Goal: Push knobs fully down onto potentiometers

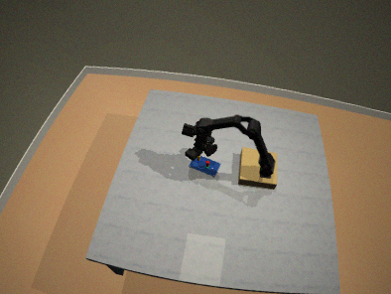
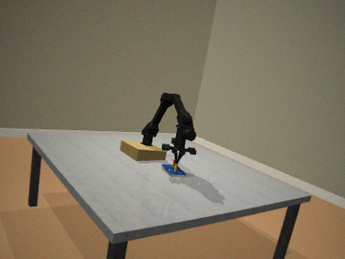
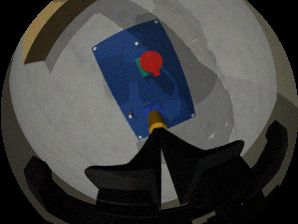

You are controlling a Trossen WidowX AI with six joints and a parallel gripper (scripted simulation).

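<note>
My gripper tip is now 10 mm above the yellow knob. Round my gripper tip: red knob: 50 mm behind, 40 mm to the left, 10 mm below.
</note>
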